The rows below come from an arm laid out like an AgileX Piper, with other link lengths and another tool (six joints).
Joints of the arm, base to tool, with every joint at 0 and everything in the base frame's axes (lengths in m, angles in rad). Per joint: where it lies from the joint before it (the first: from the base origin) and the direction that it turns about. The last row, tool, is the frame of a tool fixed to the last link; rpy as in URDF.
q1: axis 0 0 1 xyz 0 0 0.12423
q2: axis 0 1 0 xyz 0 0 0
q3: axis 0 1 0 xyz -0.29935 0 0.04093
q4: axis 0.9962 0 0.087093 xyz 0.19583 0 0.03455
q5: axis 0 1 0 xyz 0 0 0
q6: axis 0.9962 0 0.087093 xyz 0.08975 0 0.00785
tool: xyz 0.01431 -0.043 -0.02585 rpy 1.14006 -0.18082 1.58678
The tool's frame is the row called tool.
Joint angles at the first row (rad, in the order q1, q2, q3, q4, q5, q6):
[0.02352 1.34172 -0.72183 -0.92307 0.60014 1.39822]
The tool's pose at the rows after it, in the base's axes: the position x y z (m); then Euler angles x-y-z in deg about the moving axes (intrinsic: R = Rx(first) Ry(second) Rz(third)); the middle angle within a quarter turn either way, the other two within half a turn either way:
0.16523 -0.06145 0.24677 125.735 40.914 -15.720
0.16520 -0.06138 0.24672 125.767 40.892 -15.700
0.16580 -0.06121 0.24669 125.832 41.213 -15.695
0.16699 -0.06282 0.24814 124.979 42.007 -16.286
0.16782 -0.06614 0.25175 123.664 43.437 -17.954
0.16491 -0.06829 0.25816 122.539 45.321 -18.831
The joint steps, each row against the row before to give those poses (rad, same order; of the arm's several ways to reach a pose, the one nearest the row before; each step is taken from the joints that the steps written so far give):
[-0.00002 0.00001 0.00000 -0.00001 -0.00001 0.00000]
[0.00002 0.00001 -0.00001 0.00091 0.00002 0.00003]
[-0.00002 -0.00001 0.00000 -0.00131 -0.00560 -0.00004]
[0.00100 0.00000 0.00002 -0.02628 -0.00206 0.00003]
[0.00000 -0.00500 -0.00002 -0.03586 0.00000 -0.02099]
[0.00003 -0.02777 -0.00001 -0.00698 -0.00099 -0.04349]

